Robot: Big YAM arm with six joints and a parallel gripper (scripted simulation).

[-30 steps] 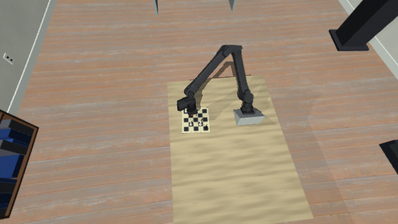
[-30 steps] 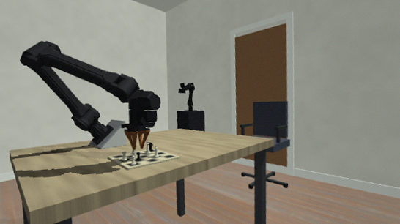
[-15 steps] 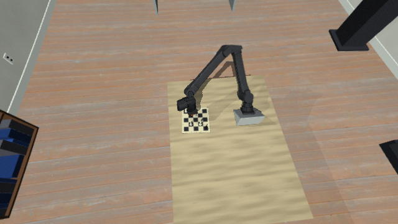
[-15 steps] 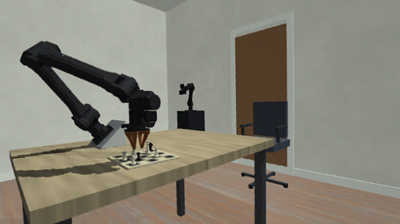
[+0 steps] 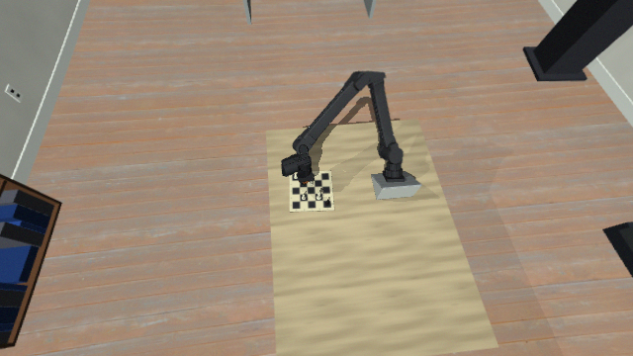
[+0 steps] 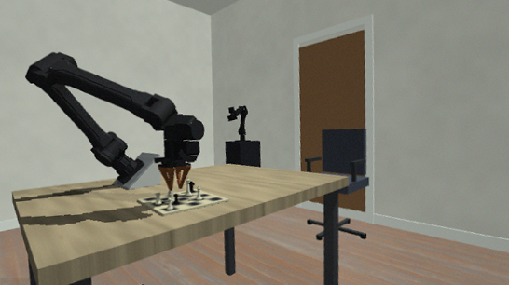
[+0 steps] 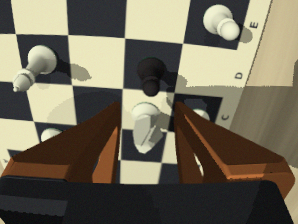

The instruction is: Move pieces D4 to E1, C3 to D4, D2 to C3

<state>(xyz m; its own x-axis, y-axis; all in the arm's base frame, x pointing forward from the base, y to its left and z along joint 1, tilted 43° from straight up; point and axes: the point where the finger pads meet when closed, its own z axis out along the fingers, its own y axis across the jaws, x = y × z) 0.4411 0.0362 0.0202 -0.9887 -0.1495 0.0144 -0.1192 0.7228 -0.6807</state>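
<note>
Now: hand 40 mm above the black pawn and 10 mm short of it. The rest, counted from my hand: small chessboard 50 mm below, 40 mm to the left, 30 mm behind.
</note>
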